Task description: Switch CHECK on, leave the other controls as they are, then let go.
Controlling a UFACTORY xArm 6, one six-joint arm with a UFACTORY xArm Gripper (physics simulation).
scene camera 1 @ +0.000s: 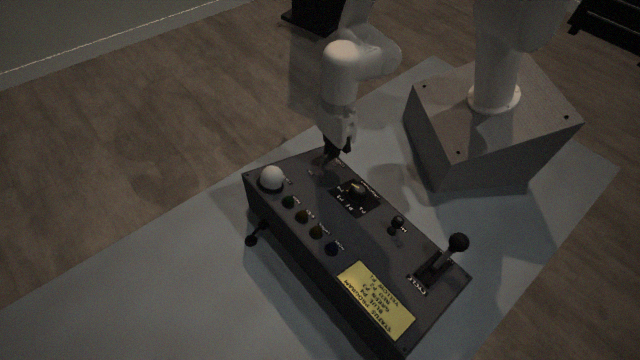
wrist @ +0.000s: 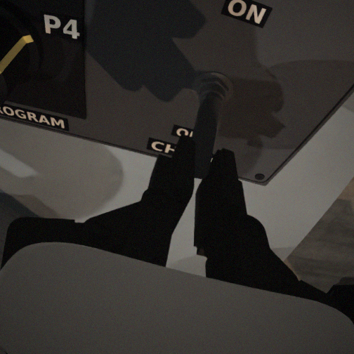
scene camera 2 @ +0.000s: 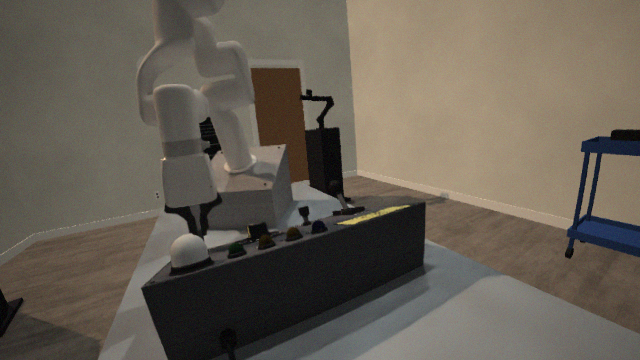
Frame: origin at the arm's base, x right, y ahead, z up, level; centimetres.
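Seen in the pictures: gripper, between the fingertips: (scene camera 1: 331, 154) (scene camera 2: 200, 234); arm's base, origin of its link: (scene camera 1: 493, 97) (scene camera 2: 240, 164).
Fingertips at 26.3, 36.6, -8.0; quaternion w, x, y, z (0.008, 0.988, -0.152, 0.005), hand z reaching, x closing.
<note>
Offsets run from my fingertips to a thing's top centre, as dx, dy, dz. "*": to the spot under its first point.
The CHECK switch (wrist: 209, 117) is a dark toggle lever on the top of the grey control box (scene camera 1: 360, 237) (scene camera 2: 300, 280). In the wrist view it leans toward the partly covered OFF and CHECK labels, away from the ON label (wrist: 246, 12). My gripper (scene camera 1: 331, 156) (scene camera 2: 201, 231) (wrist: 195, 165) is shut on the lever's free end, one dark finger on each side. The lever is mostly hidden by the fingers in scene camera 1, and I cannot make it out in scene camera 2.
The PROGRAM knob @(-11.1, +5.1, +0.6) (scene camera 1: 357, 190) (scene camera 2: 258, 230) is beside the switch. A small toggle @(-22.7, +8.0, +1.5) (scene camera 1: 397, 221) (scene camera 2: 304, 212) and the CYCLE lever @(-35.7, +5.5, +4.8) (scene camera 1: 458, 242) (scene camera 2: 335, 187) stand farther along. A white dome @(* +4.2, +18.2, +6.5) (scene camera 1: 271, 177) (scene camera 2: 189, 251) and several coloured lamps line the other edge. Another lever @(* +4.8, +27.1, -10.9) (scene camera 1: 251, 240) (scene camera 2: 228, 337) sticks out from the side.
</note>
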